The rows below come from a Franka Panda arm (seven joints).
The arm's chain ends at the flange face. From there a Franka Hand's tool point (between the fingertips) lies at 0.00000 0.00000 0.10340 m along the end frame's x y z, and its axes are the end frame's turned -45 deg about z.
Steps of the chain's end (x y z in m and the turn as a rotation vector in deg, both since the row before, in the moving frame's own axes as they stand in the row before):
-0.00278, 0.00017, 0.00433, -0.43, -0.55, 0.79
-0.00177, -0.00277, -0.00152, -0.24, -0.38, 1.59
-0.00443, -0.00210, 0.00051, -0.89, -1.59, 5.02
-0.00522, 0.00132, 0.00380, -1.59, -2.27, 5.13
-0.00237, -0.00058, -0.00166, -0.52, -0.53, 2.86
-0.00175, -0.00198, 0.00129, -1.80, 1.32, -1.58
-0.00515, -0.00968, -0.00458, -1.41, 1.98, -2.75
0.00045, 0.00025, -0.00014, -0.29, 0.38, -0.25
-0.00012, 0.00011, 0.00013, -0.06, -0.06, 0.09
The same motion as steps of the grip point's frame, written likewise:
-0.00334, -0.00201, 0.00432, 0.08, -0.69, 0.79
-0.00008, -0.00340, -0.00152, 0.10, -0.44, 1.59
-0.00477, -0.00565, 0.00046, 0.49, -1.75, 5.02
-0.00950, -0.00384, 0.00368, 0.48, -2.73, 5.13
-0.00260, -0.00213, -0.00167, 0.01, -0.74, 2.86
-0.00039, 0.00135, 0.00121, -2.21, -0.34, -1.58
0.00403, -0.00618, -0.00467, -2.40, 0.40, -2.75
0.00026, 0.00135, -0.00014, -0.47, 0.06, -0.25
-0.00032, -0.00001, 0.00013, 0.00, -0.08, 0.09

